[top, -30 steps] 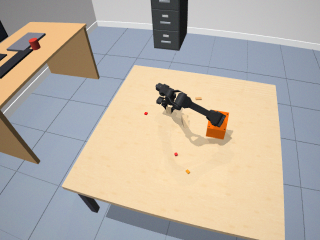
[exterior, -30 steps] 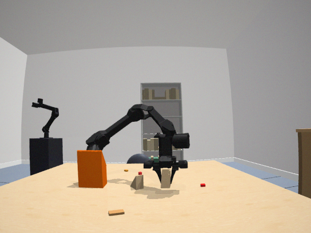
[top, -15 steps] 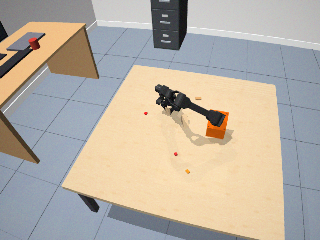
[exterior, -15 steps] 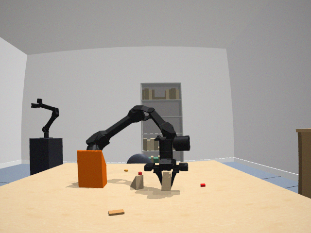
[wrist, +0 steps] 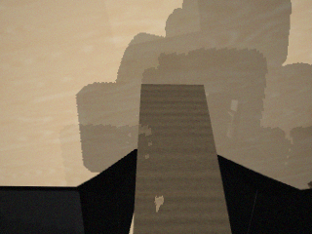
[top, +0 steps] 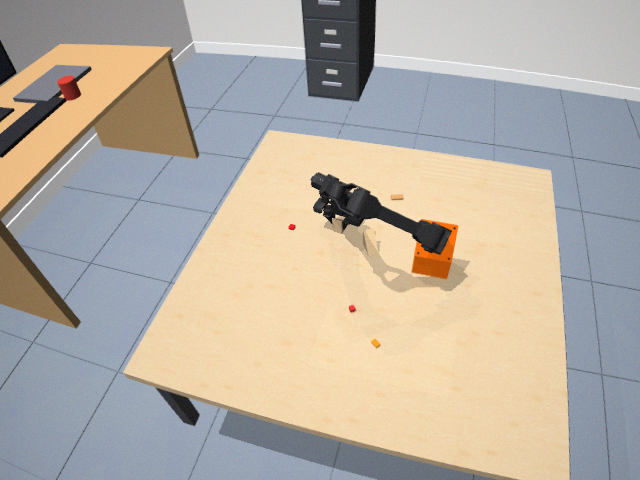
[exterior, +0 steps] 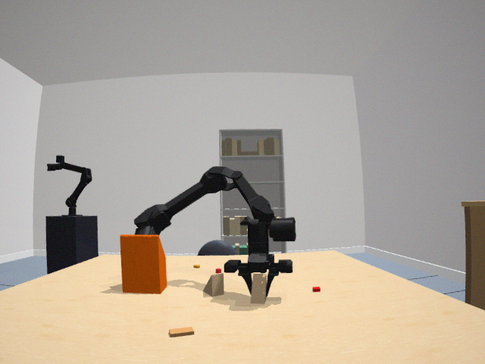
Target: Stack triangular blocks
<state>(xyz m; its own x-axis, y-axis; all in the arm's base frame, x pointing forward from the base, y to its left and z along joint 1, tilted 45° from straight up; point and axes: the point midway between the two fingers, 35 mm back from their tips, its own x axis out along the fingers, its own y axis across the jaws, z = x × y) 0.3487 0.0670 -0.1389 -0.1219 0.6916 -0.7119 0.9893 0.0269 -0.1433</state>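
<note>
My gripper tip is now 10 mm below the triangular block. Round my gripper tip: brown piece 150 mm behind, 240 mm to the right; then orange piece 280 mm behind, 410 mm to the left.
</note>
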